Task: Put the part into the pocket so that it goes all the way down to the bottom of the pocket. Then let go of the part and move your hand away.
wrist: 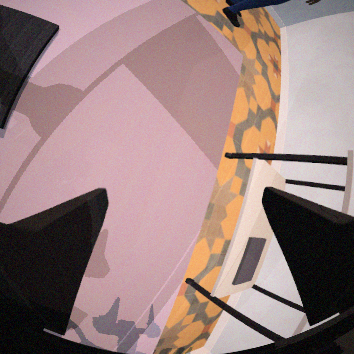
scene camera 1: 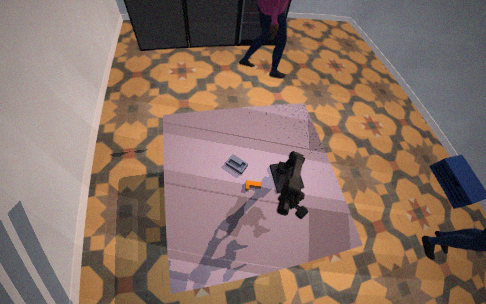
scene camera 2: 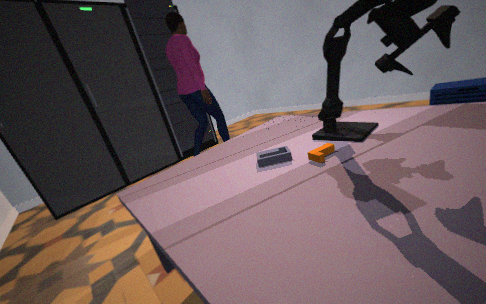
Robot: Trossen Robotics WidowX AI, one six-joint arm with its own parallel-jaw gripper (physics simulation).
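Seen in the pictures: gripper, fingertip midpoint: (wrist: 186,195) (scene camera 2: 429,62); arm's base, origin of the base link: (scene camera 1: 280,170) (scene camera 2: 329,130).
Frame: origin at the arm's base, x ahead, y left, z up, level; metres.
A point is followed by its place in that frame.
The part is an orange L-shaped piece (scene camera 1: 253,184) {x 0.241, y 0.033, z 0.004 m} (scene camera 2: 321,152) {x 0.254, y 0.032, z -0.003 m}, lying flat on the table near the arm's base. The pocket is a recess in a small grey block (scene camera 1: 236,164) {x 0.293, y -0.161, z -0.016 m} (scene camera 2: 274,157) {x 0.328, y -0.132, z 0.006 m}, which sits on the table beside the part and apart from it. The block's recess shows dark, with no orange in it. My gripper (scene camera 1: 292,210) {x 0.142, y 0.332, z 0.238 m} (scene camera 2: 429,71) {x 0.142, y 0.332, z 0.238 m} (wrist: 186,195) {x 0.142, y 0.332, z 0.238 m} is open and empty. It hangs high above the table, on the other side of the arm's base from the block. Neither the part nor the block shows in the wrist view.
The arm's dark base plate (scene camera 2: 345,131) {x 0.010, y 0.070, z -0.005 m} (wrist: 25,45) {x -0.055, y 0.139, z -0.009 m} stands on the pink table (scene camera 1: 200,210) {x 0.643, y 0.073, z -0.024 m} (scene camera 2: 240,240) {x 0.727, y -0.023, z -0.024 m} (wrist: 150,165) {x 0.121, y 0.441, z -0.024 m}. Shadows of the arm fall across the table. A person in a pink top (scene camera 2: 186,65) and dark cabinets (scene camera 2: 85,100) stand beyond the table; a blue box (scene camera 1: 460,180) is on the floor.
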